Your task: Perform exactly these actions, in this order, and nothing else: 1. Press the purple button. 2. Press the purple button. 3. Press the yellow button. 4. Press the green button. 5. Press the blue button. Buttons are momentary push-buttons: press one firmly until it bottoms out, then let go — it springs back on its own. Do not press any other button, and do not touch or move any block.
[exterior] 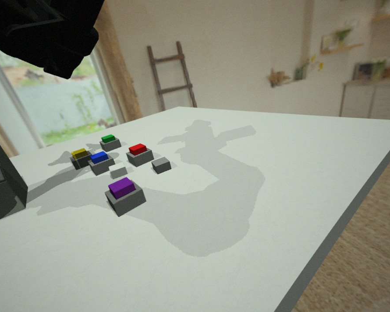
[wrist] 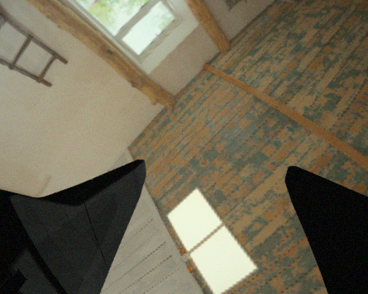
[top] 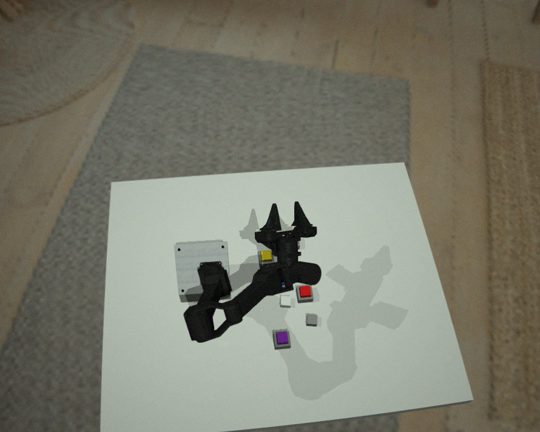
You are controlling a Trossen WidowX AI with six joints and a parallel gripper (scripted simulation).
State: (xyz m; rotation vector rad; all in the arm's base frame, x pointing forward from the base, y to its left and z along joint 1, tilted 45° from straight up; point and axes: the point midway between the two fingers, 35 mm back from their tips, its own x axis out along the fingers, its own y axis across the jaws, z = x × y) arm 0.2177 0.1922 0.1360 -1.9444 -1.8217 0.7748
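My gripper tip is 2 cm past the purple button, 27 cm to the left of it and 33 cm above it. Round my gripper tip: yellow button 4 cm behind, 2 cm to the left, 33 cm below; green button 5 cm ahead, 7 cm to the left, 33 cm below; blue button 1 cm behind, 7 cm to the right, 33 cm below.
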